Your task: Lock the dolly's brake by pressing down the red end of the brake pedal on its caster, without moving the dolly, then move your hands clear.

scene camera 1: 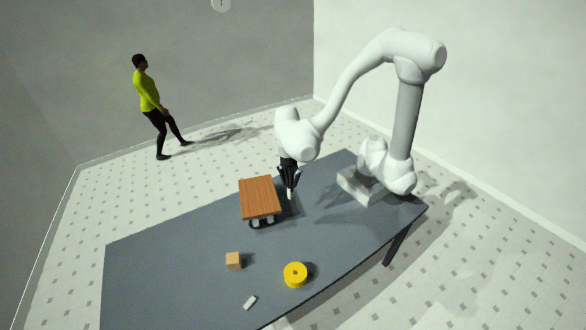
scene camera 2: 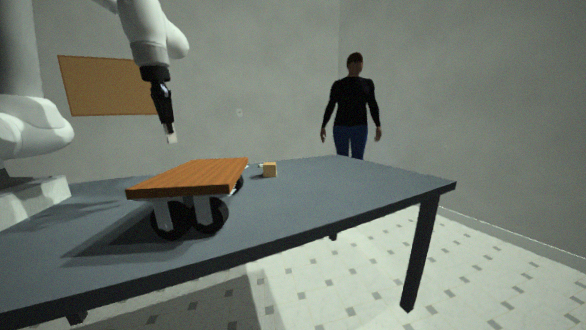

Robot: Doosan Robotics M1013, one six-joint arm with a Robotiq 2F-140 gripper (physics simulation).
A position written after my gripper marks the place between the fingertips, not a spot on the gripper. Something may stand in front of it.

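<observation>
Scene camera 2 shows my gripper [scene camera 2: 172, 142] and a dolly [scene camera 2: 205, 179]. Scene camera 1 also shows the dolly [scene camera 1: 258, 197].
</observation>
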